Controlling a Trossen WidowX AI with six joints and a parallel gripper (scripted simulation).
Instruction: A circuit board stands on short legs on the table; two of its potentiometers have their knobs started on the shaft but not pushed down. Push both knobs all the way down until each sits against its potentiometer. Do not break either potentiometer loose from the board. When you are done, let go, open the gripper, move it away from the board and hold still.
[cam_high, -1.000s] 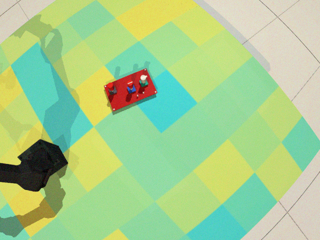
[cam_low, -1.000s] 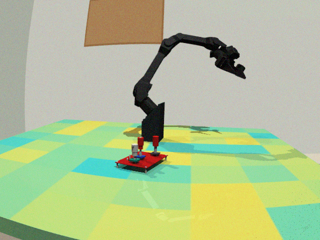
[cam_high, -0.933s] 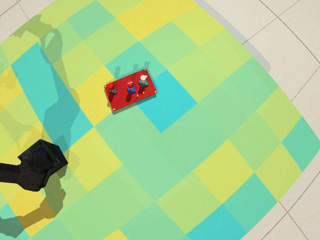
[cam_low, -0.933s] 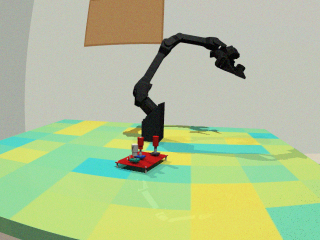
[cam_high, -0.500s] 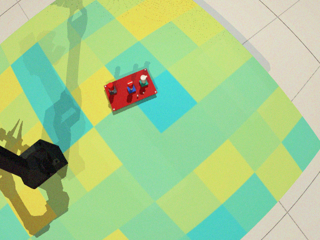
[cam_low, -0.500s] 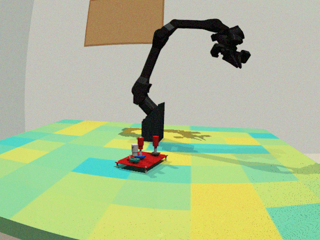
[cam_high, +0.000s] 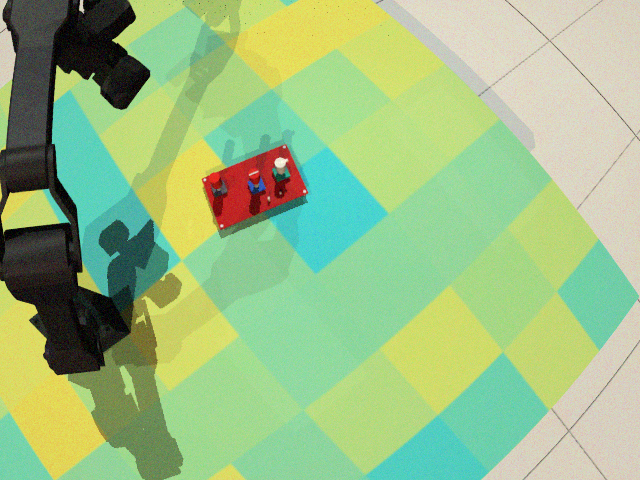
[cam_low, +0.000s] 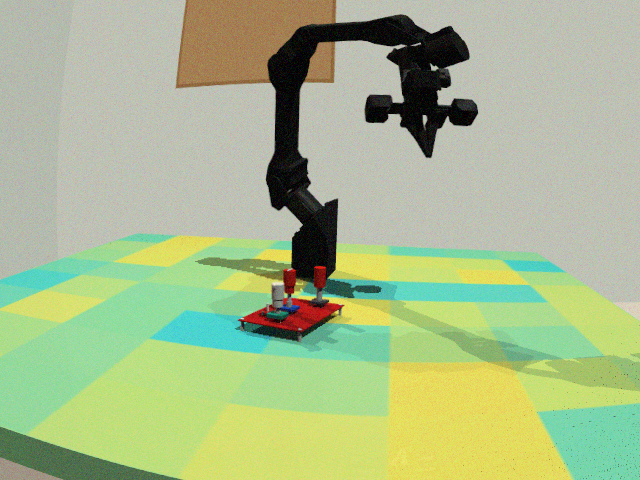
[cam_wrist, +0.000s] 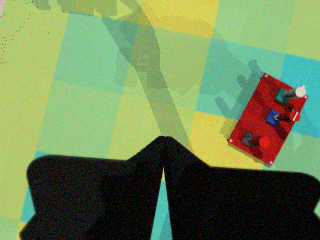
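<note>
The red knob is 19 cm to the right of my gripper tip, 19 cm below it and 10 cm ahead of it. Also, from my gripper tip: grey knob: 20 cm below, 19 cm to the right, 15 cm ahead.
</note>
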